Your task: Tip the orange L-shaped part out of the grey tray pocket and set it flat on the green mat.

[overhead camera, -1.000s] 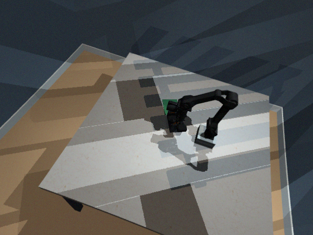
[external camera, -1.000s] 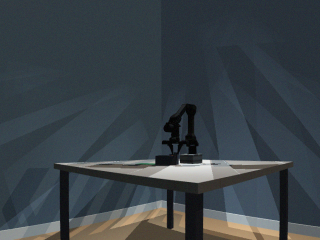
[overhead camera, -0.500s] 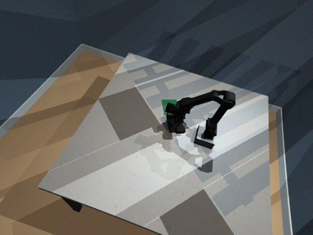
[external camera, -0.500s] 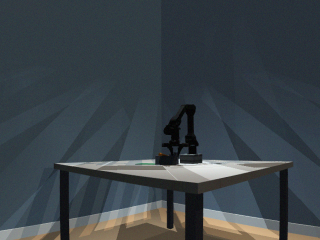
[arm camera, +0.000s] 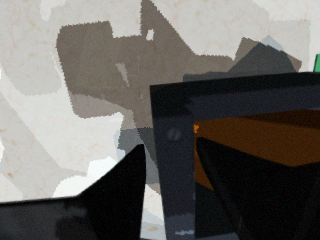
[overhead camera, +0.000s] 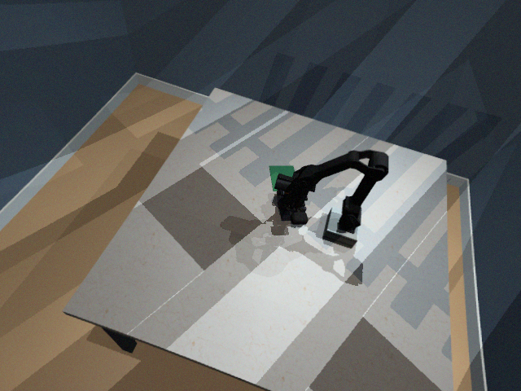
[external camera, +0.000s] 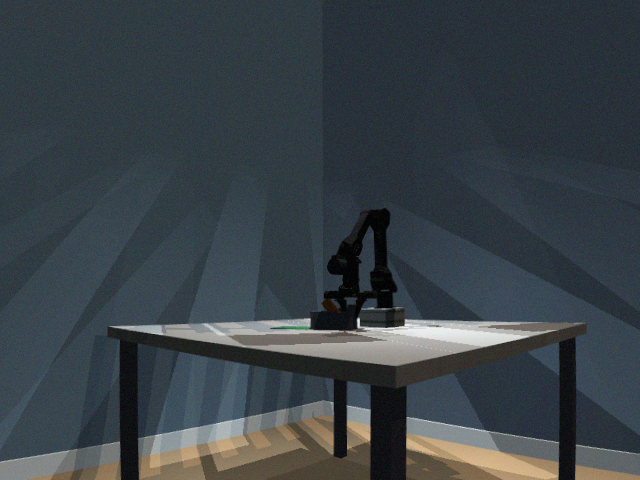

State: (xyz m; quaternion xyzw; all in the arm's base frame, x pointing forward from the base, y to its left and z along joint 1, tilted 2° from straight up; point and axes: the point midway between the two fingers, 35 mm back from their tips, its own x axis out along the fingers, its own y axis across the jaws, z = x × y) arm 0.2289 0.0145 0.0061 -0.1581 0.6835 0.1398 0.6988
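Right now my gripper tip is 50 mm to the left of the orange L-shaped part, 20 mm short of it and 10 mm below it. Round my gripper tip: green mat (200 mm to the right, 90 mm ahead, 50 mm below).
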